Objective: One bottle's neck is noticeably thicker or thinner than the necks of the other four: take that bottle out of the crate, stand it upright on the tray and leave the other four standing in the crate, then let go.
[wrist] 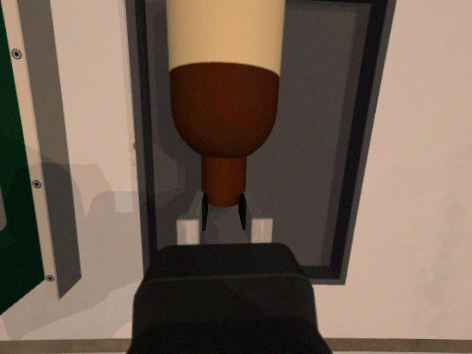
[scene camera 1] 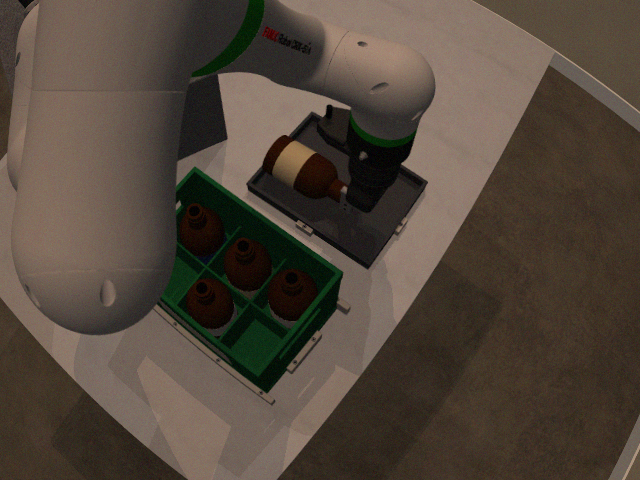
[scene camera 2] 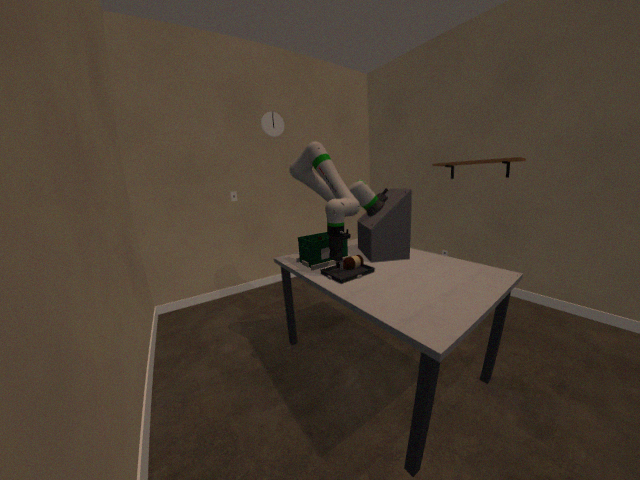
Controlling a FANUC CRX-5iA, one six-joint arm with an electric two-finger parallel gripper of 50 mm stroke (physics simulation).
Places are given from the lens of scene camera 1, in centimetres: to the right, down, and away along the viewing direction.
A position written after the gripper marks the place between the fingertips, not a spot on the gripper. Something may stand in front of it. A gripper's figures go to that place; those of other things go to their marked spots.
gripper [scene camera 1: 351,202]: 5, -6, 101
brown bottle [scene camera 1: 209,302]: -16, 9, 83
